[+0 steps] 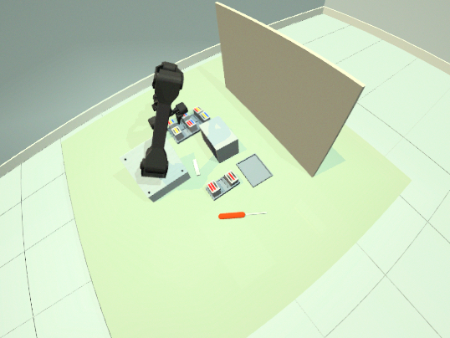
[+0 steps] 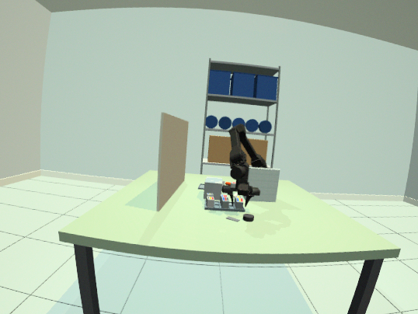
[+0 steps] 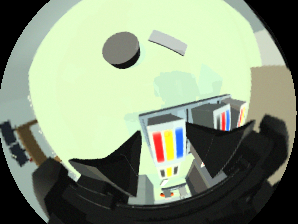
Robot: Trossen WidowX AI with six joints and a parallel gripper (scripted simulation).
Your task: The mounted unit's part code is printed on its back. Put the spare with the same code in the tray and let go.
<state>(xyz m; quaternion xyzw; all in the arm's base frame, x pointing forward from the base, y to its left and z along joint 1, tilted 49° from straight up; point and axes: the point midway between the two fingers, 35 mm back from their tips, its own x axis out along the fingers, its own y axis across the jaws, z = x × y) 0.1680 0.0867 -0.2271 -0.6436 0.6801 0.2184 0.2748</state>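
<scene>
The flat grey tray lies 150 mm ahead of my gripper tip, 430 mm to the right of it and 20 mm below it. Also, from my gripper tip: black puck (20 mm behind, 120 mm to the left, 10 mm below); grey bar (50 mm ahead, 120 mm to the left, 20 mm below); grey box (120 mm ahead, 230 mm to the right, 30 mm above).
</scene>
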